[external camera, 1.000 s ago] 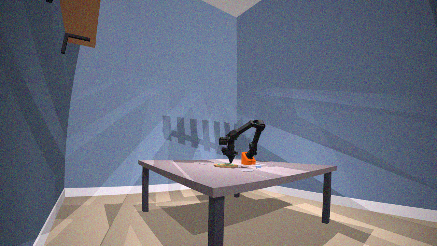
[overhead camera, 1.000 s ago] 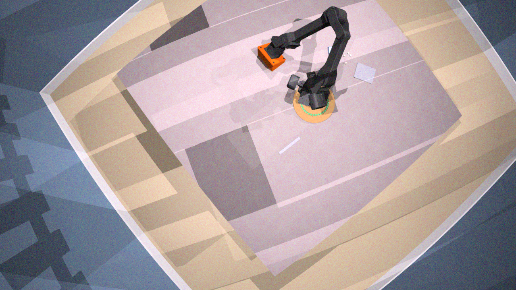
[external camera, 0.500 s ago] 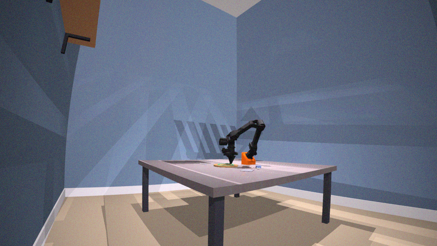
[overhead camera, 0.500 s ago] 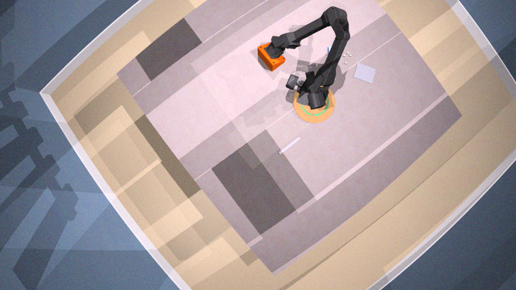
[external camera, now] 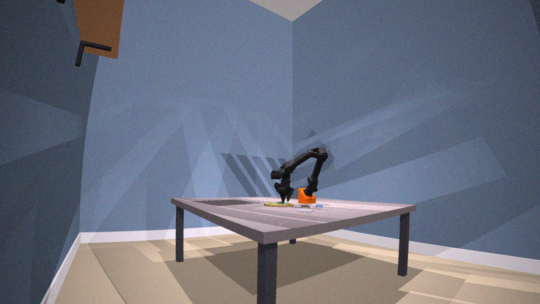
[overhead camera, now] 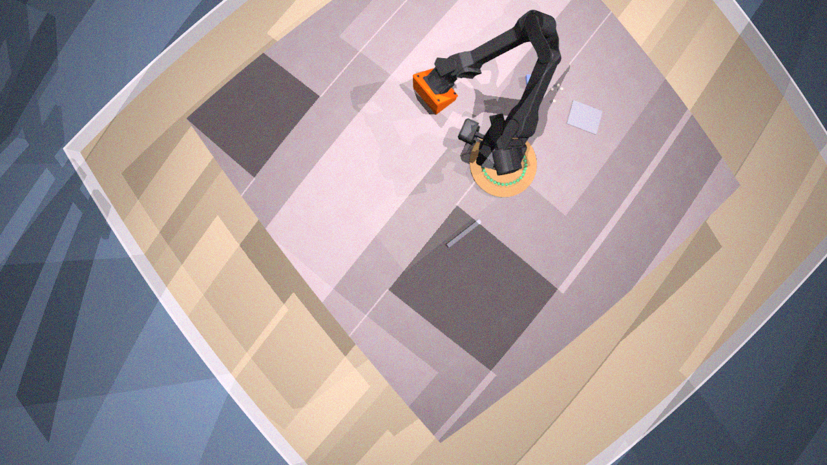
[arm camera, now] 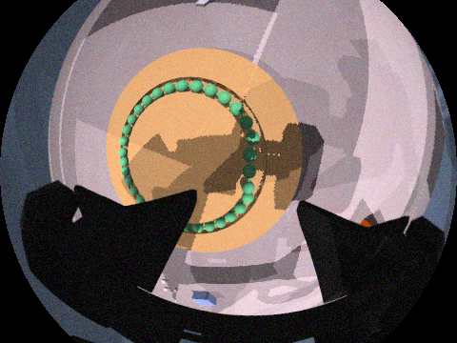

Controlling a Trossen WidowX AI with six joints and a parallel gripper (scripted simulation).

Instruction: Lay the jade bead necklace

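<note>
Now: the round tan bead board 60 mm ahead of my gripper tip, 10 mm to the left of it and 10 mm below it. Round my gripper tip: white strip: 170 mm ahead, 200 mm to the right, 20 mm below; pale square sheet: 90 mm ahead, 320 mm to the left, 20 mm below; blue cube: 90 mm behind, 240 mm to the left, 10 mm below.
</note>
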